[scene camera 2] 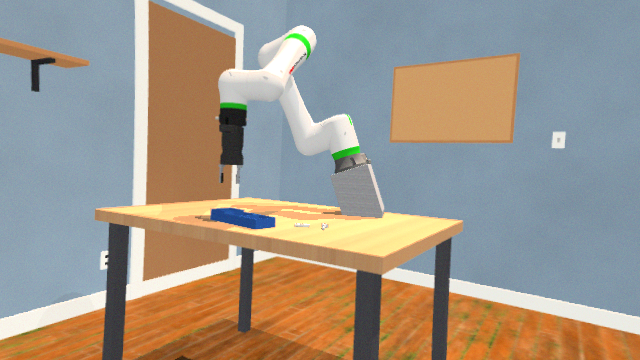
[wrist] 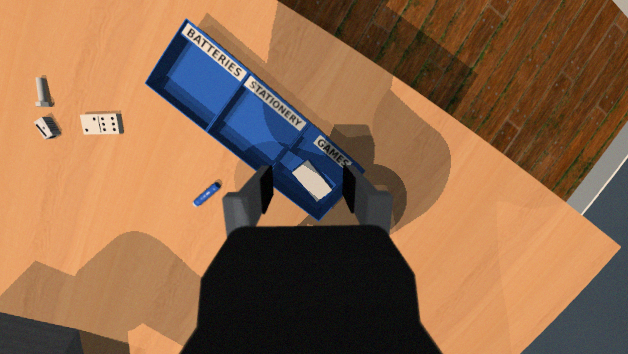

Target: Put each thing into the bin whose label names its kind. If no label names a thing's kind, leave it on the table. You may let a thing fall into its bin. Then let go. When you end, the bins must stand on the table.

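Frame: origin at the arm's base, x ahead, y left, z up, level; millimetres.
Seen in the pictures: gripper, fingertip midpoint: (scene camera 2: 229,183) (wrist: 307,179); arm's base, origin of the base link: (scene camera 2: 351,169).
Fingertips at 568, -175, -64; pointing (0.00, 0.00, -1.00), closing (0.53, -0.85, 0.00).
Offsets run from my fingertips to a thing's top centre, as dx, dy, dz. "spot": to the spot under its first point. Level surfaces: height alone.
My gripper (scene camera 2: 230,176) (wrist: 307,179) is open and empty, above the GAMES end of the blue three-bin tray @(-1, +66, -94) (scene camera 2: 261,223) (wrist: 208,131). The labels read BATTERIES @(spot: +43, +145, -105) (wrist: 213,52), STATIONERY @(spot: +32, +61, -105) (wrist: 275,103) and GAMES @(spot: +20, -21, -98) (wrist: 332,151). A white domino-like block @(-27, -24, -120) (wrist: 312,181) with a blank face up lies in the GAMES bin. The BATTERIES and STATIONERY bins hold no things. On the table lie a domino @(-105, +247, -126) (wrist: 99,124), a metal pencil sharpener @(-148, +312, -122) (wrist: 47,128), a grey bolt @(-108, +332, -120) (wrist: 43,92) and a small blue battery @(-119, +87, -123) (wrist: 206,194). In the scene view, small pale things @(spot: -96, +255, -129) (scene camera 2: 302,225) @(spot: -108, +336, -123) (scene camera 2: 324,226) lie beside the tray.
The tray stands on the wooden table @(dz -134) (scene camera 2: 400,245) (wrist: 475,260), near one table edge. A grey slanted block (scene camera 2: 357,192) under the arm's base stands on the table. The arm's shadows fall across the table and part of the tray.
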